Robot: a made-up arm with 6 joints.
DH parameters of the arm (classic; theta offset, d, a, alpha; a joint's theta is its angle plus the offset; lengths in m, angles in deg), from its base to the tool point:
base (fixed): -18.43 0 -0.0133 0
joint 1: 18.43 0.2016 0.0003 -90
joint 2: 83.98 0 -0.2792 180
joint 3: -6.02 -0.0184 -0.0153 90
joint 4: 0 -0.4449 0.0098 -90
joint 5: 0 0.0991 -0.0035 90
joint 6: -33 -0.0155 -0.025 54.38
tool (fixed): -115.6 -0.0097 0 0
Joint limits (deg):
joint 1: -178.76..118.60
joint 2: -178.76..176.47
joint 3: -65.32..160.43
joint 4: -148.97..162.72
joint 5: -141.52..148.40
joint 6: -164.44..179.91
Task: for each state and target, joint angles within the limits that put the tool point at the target. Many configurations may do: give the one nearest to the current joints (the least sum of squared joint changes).
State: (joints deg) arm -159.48 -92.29 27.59 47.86 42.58 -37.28
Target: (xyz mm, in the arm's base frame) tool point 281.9 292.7 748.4
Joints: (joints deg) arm -144.30 -63.47 30.96 46.97 40.14 -39.84
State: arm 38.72 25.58 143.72 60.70 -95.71 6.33
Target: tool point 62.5 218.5 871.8
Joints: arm 80.18 53.71 126.92 77.81 -92.36 7.44
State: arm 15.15 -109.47 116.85 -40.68 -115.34 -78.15
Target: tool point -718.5 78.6 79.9
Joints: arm -9.45 -93.99 107.90 -48.27 -107.46 -68.29
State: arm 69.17 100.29 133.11 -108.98 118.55 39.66
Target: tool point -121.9 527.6 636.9
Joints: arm 94.95 68.89 127.60 -112.78 117.83 34.18
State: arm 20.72 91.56 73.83 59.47 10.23 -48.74
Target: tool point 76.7 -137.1 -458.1
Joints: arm -24.53 139.40 32.57 33.32 5.43 -53.29
